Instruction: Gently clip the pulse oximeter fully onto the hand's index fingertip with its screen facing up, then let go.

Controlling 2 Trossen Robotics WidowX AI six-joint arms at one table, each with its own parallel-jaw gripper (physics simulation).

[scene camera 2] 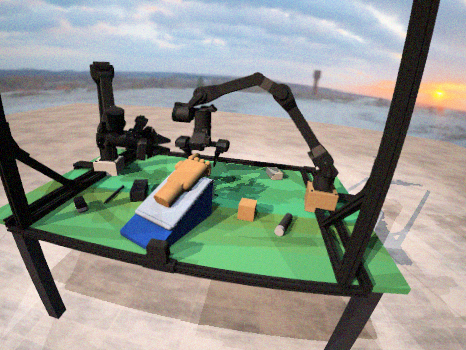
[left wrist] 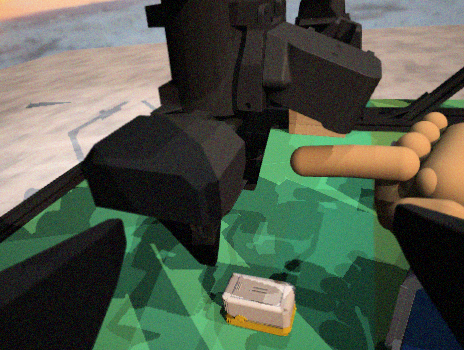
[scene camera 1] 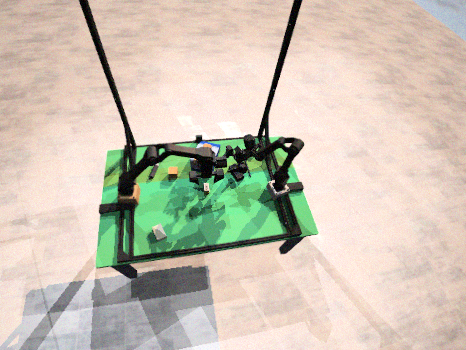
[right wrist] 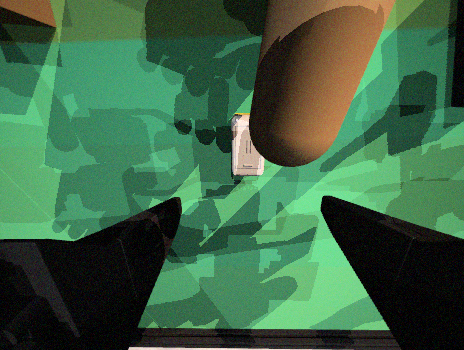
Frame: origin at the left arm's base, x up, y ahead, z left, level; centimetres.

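Seen in the pictures: left gripper, fingertip midpoint: (scene camera 2: 170,145) (left wrist: 259,224); right gripper, fingertip midpoint: (left wrist: 231,221) (scene camera 1: 206,183) (right wrist: 250,203); left arm's base, link origin: (scene camera 2: 108,158) (scene camera 1: 278,186); right arm's base, link origin: (scene camera 2: 322,188) (scene camera 1: 127,190).
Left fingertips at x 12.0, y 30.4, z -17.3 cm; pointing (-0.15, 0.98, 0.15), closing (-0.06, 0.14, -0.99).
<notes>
Offsets run from my left fingertips to a thing's top centre. "pt": to the spot under its first point.
The white pulse oximeter @(dx -14.6, dy +10.4, dz +1.6 cm) (scene camera 1: 206,187) (left wrist: 260,302) (right wrist: 242,153) with a yellow underside lies flat on the green table, screen side up, just under the index fingertip. The tan hand @(pt dx -4.4, dy +6.5, dz -17.4 cm) (scene camera 2: 183,178) rests on a blue wedge; its index finger (left wrist: 352,161) (right wrist: 300,87) sticks out over the table. My right gripper (scene camera 1: 206,175) (scene camera 2: 202,157) (right wrist: 250,203) is open and empty, its fingers wide apart, low in front of the fingertip and above the oximeter. My left gripper (scene camera 1: 238,171) (scene camera 2: 160,139) is open and empty, off to the side, facing the oximeter. The fingertip hides part of the oximeter in the right wrist view.
The blue wedge (scene camera 2: 186,212) (scene camera 1: 215,148) bears a grey pad. An orange cube @(dx -12.9, dy +26.0, dz -15.1 cm) (scene camera 2: 247,209) (scene camera 1: 172,171), a dark cylinder @(dx -15.1, dy +36.7, dz -21.1 cm) (scene camera 2: 284,224) (scene camera 1: 153,171), a grey block @(dx -14.9, dy +43.2, dz +18.9 cm) (scene camera 2: 275,173) (scene camera 1: 159,232) and a black box @(dx -14.4, dy -11.2, dz -2.8 cm) (scene camera 2: 138,189) stand on the table. A black frame rail (scene camera 2: 252,278) runs round it.
</notes>
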